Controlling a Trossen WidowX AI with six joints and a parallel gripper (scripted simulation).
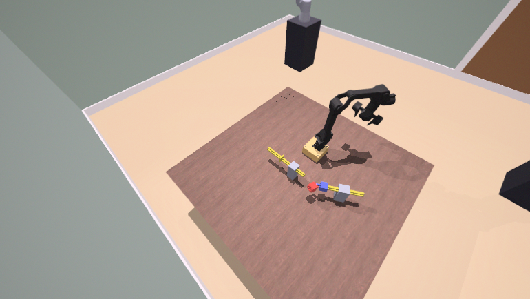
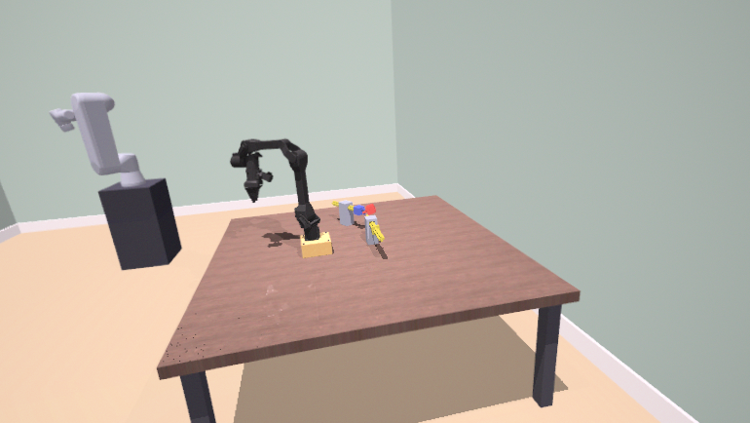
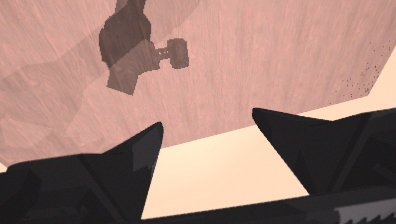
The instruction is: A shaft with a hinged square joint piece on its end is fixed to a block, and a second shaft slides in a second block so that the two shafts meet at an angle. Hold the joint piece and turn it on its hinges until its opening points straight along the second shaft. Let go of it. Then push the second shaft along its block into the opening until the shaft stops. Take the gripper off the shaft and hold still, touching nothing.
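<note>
Right now my gripper tip is 540 mm short of the red square joint piece, 60 mm to the right of it and 110 mm above it.
</note>
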